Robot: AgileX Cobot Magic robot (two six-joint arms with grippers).
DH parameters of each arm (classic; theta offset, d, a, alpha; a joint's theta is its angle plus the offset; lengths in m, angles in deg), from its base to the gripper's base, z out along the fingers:
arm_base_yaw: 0 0.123 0 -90
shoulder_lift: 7.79 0 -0.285 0
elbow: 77.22 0 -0.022 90
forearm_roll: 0 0.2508 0 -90
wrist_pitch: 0 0 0.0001 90
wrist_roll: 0 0.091 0 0
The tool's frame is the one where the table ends.
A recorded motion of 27 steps. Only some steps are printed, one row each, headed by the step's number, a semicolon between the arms.
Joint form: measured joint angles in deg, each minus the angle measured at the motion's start. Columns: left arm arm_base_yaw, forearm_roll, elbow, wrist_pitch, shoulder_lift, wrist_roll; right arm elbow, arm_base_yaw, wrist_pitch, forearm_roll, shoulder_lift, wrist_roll.
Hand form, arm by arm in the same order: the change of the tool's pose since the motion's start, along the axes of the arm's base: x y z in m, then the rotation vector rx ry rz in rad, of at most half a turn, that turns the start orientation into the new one. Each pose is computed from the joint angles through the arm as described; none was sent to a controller.
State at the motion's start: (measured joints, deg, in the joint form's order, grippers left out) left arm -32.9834 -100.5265 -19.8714 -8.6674 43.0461 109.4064; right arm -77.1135 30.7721 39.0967 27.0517 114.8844 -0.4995
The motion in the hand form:
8: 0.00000 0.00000 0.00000 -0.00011 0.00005 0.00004; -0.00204 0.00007 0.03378 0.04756 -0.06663 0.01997
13: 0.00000 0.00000 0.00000 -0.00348 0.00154 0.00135; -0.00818 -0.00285 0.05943 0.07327 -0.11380 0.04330
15: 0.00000 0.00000 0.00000 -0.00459 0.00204 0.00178; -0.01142 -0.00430 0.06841 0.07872 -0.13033 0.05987
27: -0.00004 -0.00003 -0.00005 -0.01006 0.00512 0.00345; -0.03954 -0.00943 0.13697 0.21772 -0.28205 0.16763
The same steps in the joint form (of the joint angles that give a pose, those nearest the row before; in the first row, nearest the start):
8: 0.00 0.00 0.00 0.00 0.00 -0.01; -1.11 -0.02 0.98 0.77 -4.05 -1.32
13: 0.00 0.00 0.00 0.00 0.00 -0.23; -1.23 -0.03 2.12 0.87 -7.69 -2.39
15: 0.00 0.00 0.00 0.00 0.00 -0.30; -1.20 -0.02 2.78 0.83 -9.05 -3.12
27: 0.00 -0.27 0.00 0.03 0.00 -0.41; -1.09 0.33 4.67 7.96 -18.98 -12.43

